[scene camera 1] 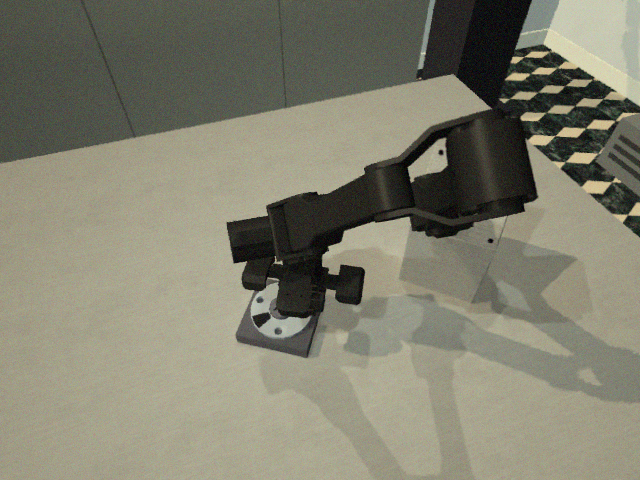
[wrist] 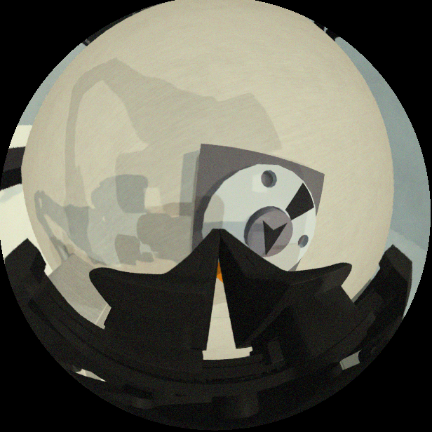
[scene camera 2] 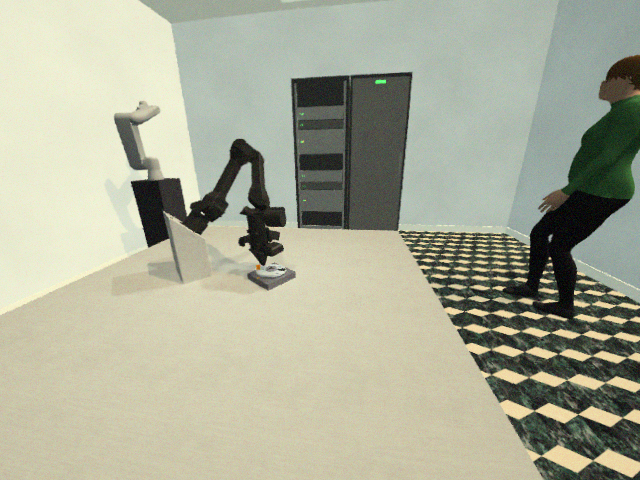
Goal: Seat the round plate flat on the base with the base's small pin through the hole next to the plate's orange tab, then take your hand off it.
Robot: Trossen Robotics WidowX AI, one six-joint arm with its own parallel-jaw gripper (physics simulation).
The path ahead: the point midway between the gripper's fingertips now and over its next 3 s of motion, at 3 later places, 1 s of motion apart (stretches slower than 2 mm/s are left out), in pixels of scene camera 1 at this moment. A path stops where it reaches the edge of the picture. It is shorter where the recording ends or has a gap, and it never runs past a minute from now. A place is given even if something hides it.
My gripper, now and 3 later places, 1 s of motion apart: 305, 310; 297, 298; 288, 293; 273, 283
